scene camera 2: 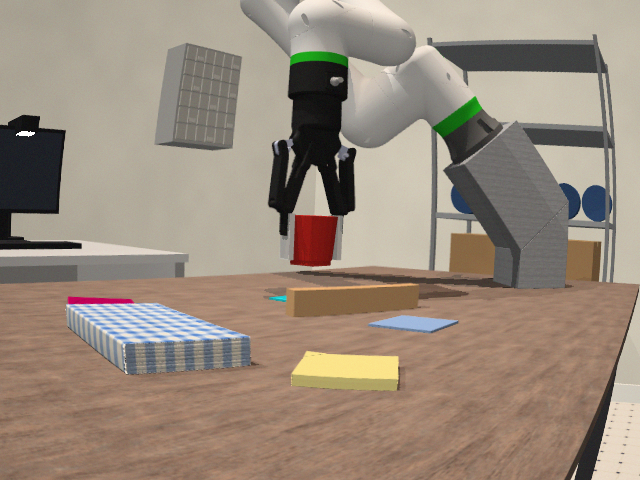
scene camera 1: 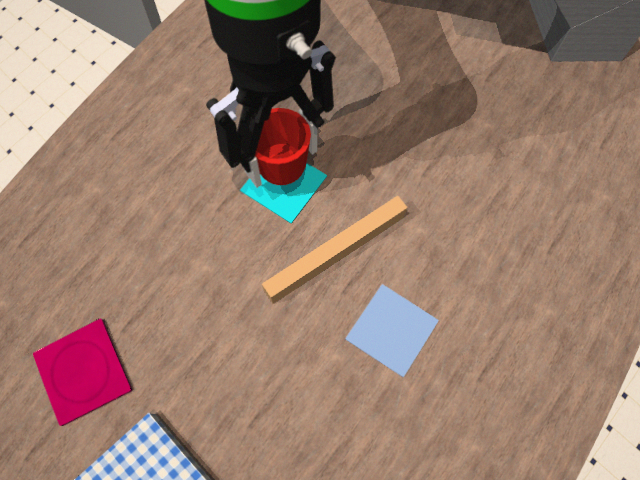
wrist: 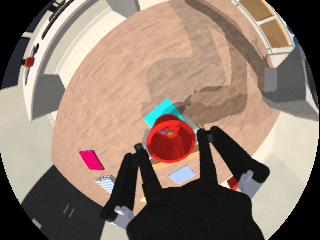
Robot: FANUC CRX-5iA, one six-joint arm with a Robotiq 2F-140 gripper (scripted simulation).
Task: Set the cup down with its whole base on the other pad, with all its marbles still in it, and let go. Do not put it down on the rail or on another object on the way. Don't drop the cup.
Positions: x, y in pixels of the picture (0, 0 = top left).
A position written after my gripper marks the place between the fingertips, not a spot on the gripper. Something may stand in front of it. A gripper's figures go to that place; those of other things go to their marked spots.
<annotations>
My gripper (scene camera 2: 310, 259) is 0.89 m from the lens. A red cup (scene camera 2: 314, 237): 0.86 m from the lens.
</annotations>
